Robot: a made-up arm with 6 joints.
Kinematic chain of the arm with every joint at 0, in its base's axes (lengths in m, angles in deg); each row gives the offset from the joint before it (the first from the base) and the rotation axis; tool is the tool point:
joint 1: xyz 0 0 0.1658 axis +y
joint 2: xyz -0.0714 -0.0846 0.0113 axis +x
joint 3: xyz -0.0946 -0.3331 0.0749 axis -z
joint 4: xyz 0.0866 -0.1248 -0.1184 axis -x
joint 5: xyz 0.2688 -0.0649 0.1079 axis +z
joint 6: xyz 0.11 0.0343 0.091 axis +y
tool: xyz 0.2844 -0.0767 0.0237
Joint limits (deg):
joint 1: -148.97..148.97
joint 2: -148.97..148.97
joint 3: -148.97..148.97
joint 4: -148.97..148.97
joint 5: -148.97..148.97
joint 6: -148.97..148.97
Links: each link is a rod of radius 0.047 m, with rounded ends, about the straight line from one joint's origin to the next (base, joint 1, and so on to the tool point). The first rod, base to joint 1, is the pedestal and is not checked.
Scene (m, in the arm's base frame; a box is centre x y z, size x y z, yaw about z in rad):
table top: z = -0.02
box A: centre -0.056 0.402 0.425 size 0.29 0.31 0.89 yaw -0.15
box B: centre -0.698 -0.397 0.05 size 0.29 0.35 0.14 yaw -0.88
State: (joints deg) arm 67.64 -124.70 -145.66 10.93 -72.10 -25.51
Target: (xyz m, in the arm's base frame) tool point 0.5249 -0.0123 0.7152
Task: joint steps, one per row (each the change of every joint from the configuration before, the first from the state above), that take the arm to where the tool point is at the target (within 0.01 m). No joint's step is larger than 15 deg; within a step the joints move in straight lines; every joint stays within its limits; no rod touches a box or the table.
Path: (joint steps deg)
1: -9.12 8.96 -0.55 13.66 0.88 -4.70
2: -9.12 8.95 -0.55 13.65 0.87 -4.71
3: -9.12 8.96 -0.56 13.66 0.88 -4.70
4: -9.12 8.96 -0.55 13.65 0.88 -4.70
5: -9.12 8.96 -0.55 13.66 0.88 -4.70
6: -9.11 8.95 -0.55 13.66 0.87 -4.71
7: 12.69 2.86 0.00 -3.04 -4.48 -0.76
8: 12.69 2.86 0.00 -3.05 -4.48 -0.76
9: 12.69 2.86 0.00 -3.04 -4.48 -0.77
10: 12.69 2.86 0.00 -3.04 -4.48 -0.76
11: 12.69 2.86 0.00 -3.04 -4.48 -0.76
12: 12.69 2.85 0.00 -3.04 -4.49 -0.76

